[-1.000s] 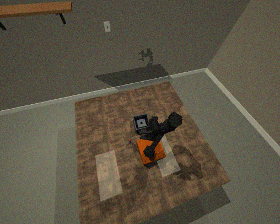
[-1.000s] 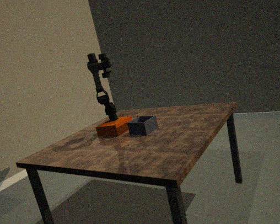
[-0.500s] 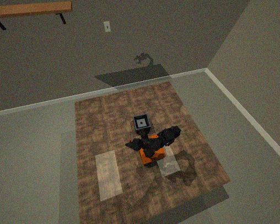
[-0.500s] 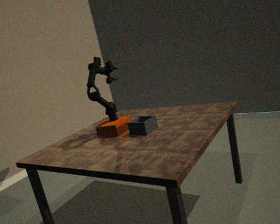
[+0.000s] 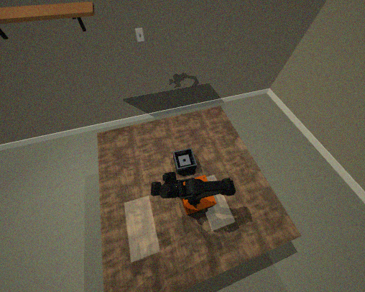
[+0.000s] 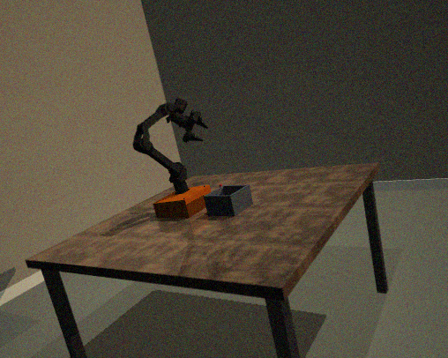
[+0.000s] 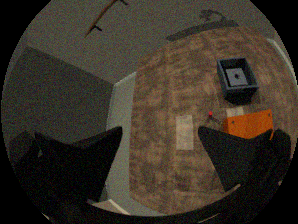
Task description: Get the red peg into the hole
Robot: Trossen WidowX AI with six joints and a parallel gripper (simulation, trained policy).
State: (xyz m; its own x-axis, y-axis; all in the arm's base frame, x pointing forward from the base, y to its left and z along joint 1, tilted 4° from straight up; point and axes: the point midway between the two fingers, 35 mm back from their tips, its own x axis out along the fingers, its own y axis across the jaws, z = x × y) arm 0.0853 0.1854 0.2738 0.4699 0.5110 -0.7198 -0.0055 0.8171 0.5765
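Right now my gripper tip is 31 cm above the red peg, 8 cm short of it and 7 cm to the left of it. The rest, counted from my gripper tip: grey plate (30 cm below, 23 cm to the right, 23 cm ahead); grey box (32 cm below, 23 cm to the right, 23 cm ahead).
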